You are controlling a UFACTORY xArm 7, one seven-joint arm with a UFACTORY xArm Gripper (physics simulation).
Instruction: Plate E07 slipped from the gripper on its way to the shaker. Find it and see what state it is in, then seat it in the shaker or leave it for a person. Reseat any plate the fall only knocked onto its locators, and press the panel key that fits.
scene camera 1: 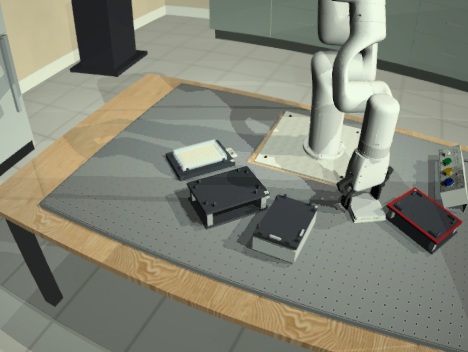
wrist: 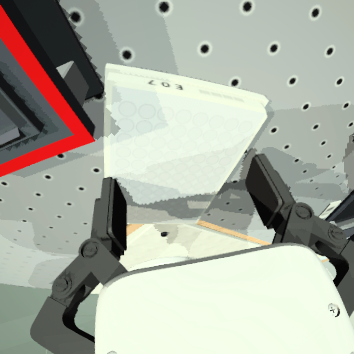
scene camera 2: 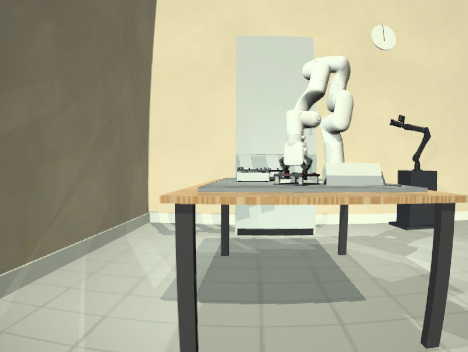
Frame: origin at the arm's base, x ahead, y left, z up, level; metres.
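Seen in the pictures: gripper, between the fingertips: (scene camera 1: 359, 201) (wrist: 185, 178); arm's base, origin of its link: (scene camera 1: 323, 147).
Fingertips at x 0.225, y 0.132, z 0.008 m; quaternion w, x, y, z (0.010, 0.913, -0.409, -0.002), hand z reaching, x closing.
Note:
Offsets run from my fingertips to a thing's top centre. "spot": to the spot under its first point.
Plate E07 {0.006 m back, 0.009 m left, 0.001 m up} (scene camera 1: 367, 211) (wrist: 180, 125) is a pale, clear-topped plate with round wells showing and its label legible in the wrist view. It lies on the perforated mat beside the red-edged platform, and looks flat. My gripper (scene camera 1: 362, 196) (wrist: 185, 178) is open and points down, its fingers apart on either side of the plate's end, holding nothing. A plate with cream wells {0.043 m back, 0.452 m right, 0.018 m up} (scene camera 1: 200, 154) rests on a low black base; its exact seating is too small to tell. A pale box with a black top and corner pieces {spot: 0.172 m ahead, 0.157 m right, 0.042 m up} (scene camera 1: 286, 221) may be the shaker. The key panel {0.168 m back, 0.261 m left, 0.071 m up} (scene camera 1: 452, 175) has green, yellow and blue keys.
The red-edged black platform {0.025 m ahead, 0.170 m left, 0.033 m up} (scene camera 1: 424, 215) (wrist: 75, 137) stands right beside plate E07, between it and the panel. A raised black platform on posts {spot: 0.107 m ahead, 0.316 m right, 0.039 m up} (scene camera 1: 227, 189) stands left of the pale box. The arm's base plate (scene camera 1: 277, 142) lies behind.

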